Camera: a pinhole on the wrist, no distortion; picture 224 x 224 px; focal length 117.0 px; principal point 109.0 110.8 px. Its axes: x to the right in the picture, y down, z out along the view. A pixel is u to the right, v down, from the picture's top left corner.
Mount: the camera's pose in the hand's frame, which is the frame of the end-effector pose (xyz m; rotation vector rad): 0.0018 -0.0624 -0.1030 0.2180 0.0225 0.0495
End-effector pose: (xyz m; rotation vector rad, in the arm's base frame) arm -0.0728 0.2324 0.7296 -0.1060 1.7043 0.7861
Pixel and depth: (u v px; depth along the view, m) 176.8 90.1 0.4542
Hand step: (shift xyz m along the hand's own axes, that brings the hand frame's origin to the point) 0.2809 -0.2251 0.3185
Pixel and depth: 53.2 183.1 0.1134
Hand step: -0.0523 -0.0213 0.0238
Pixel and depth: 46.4 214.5 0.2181
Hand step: -0.1177 0.0731 0.1538
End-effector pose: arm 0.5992 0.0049 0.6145 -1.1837 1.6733 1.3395
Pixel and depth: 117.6 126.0 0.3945
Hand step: 0.0393 -0.0960 0.2927
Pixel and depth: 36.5 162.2 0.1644
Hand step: -0.0987 -0.0327 0.0748
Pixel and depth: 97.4 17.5 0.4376
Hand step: -0.0131 -0.4993 0.2492
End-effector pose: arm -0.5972 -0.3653 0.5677 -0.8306 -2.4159 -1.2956
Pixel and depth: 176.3 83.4 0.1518
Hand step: 0.0948 -0.1253 0.0360
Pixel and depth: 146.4 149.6 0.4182
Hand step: 0.1404 -0.0104 0.3330
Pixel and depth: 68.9 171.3 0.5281
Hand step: -0.1770 0.0807 0.4747
